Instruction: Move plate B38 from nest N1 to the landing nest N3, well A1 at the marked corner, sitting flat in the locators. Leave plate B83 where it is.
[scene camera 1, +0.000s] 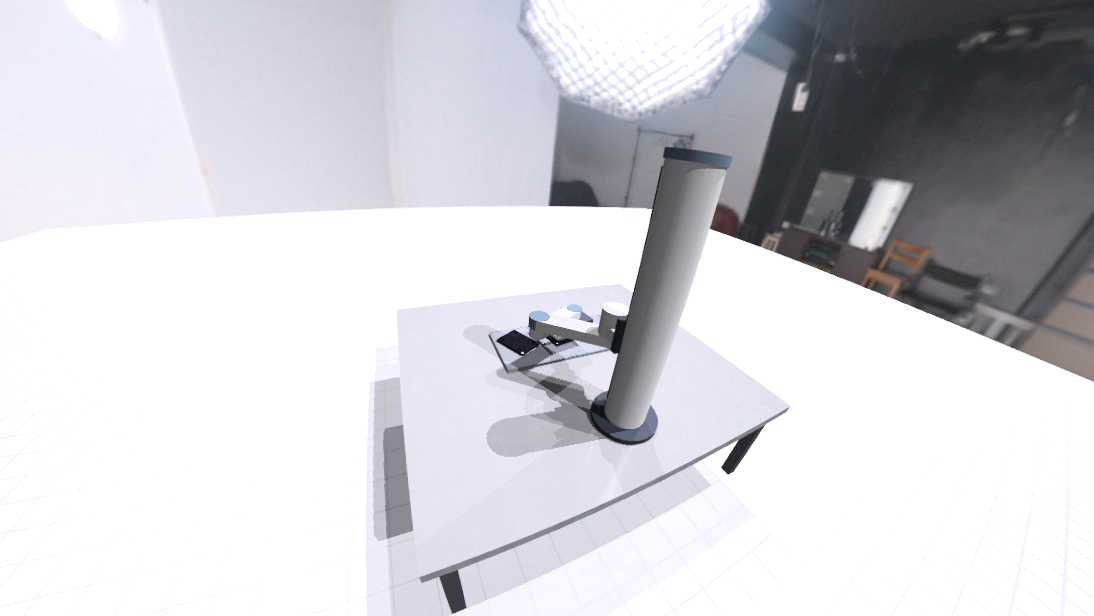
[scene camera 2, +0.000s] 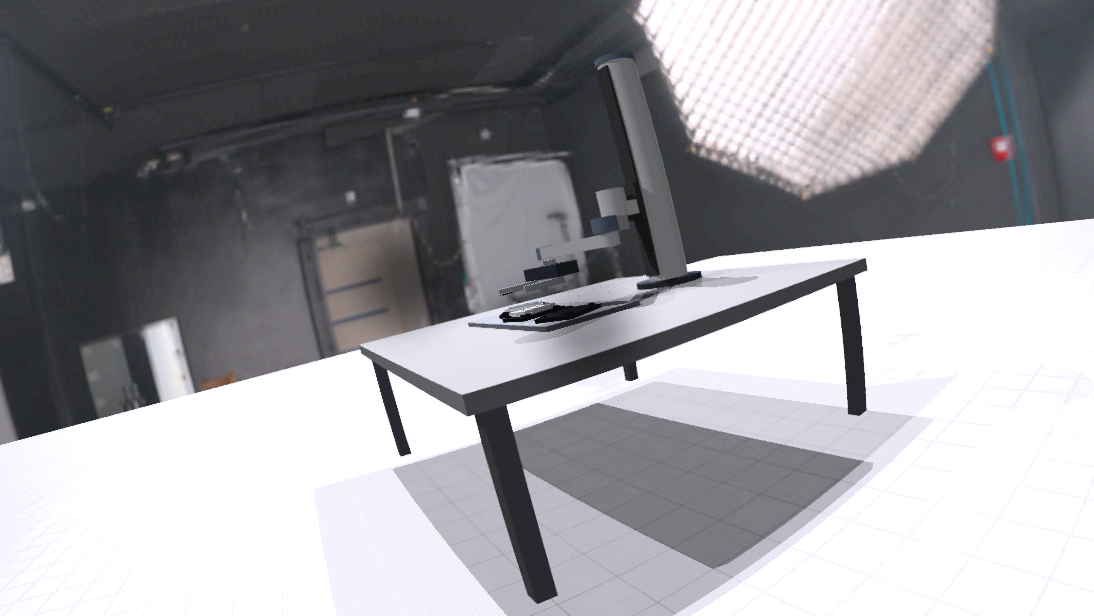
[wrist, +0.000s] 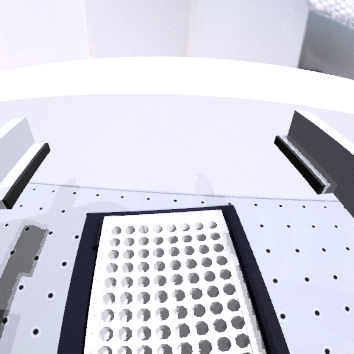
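Observation:
The white many-well plate B38 (wrist: 165, 280) lies in a dark nest (wrist: 75, 300) below the gripper and looks level; its printed label is out of frame, and which nest this is cannot be told. My gripper (wrist: 163, 124) (scene camera 2: 529, 287) is wide open, its two fingers well apart and above the plate, with no contact. In scene camera 2, white plate surface (scene camera 2: 532, 309) shows in the nests under the fingers; B38 and B83 cannot be told apart there. A black nest (scene camera 1: 517, 342) with no plate shows in scene camera 1. The marked corner cannot be made out.
The nests stand on a pale perforated board (wrist: 305, 300) (scene camera 1: 506, 367) on the grey table (scene camera 1: 444, 397) (scene camera 2: 428, 352). The arm's thick column (scene camera 1: 666, 290) (scene camera 2: 654, 168) rises from a dark round base. The arm links cover part of the nests in scene camera 1.

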